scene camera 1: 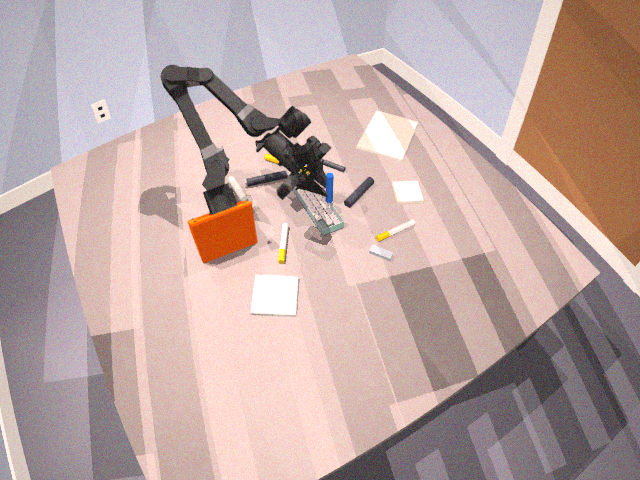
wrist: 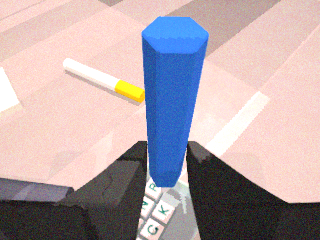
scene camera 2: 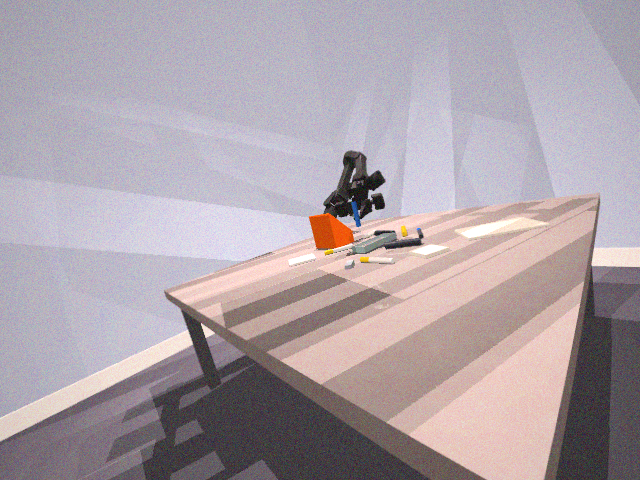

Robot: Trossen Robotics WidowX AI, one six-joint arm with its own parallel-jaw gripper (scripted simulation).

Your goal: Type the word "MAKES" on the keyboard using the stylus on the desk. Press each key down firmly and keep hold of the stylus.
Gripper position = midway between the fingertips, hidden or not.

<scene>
In view: the gripper (scene camera 1: 329,193) and a stylus (wrist: 173,48).
The gripper is seen too in the wrist view (wrist: 166,149) and in scene camera 2 (scene camera 2: 357,218).
</scene>
